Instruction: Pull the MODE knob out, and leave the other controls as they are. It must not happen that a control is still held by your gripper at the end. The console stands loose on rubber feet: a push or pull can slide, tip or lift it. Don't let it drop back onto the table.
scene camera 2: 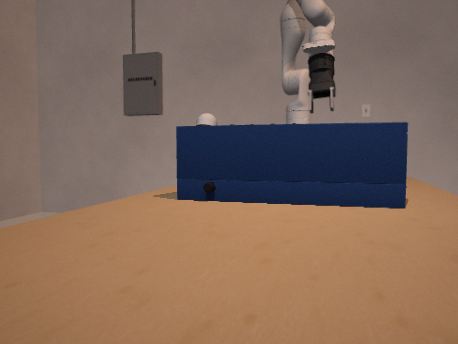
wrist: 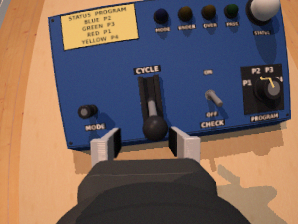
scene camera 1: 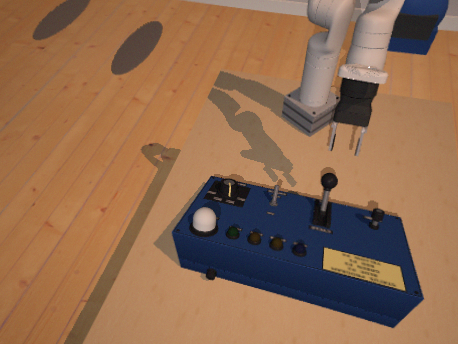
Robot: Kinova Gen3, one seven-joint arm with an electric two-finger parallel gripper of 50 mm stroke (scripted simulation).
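Note:
The gripper (scene camera 1: 343,151) can be seen in scene camera 2 too, the gripper (scene camera 2: 321,110), and the wrist view shows the gripper (wrist: 144,137) as well. A blue console (scene camera 2: 338,164) is also visible, and the wrist view shows the console (wrist: 179,60) too.

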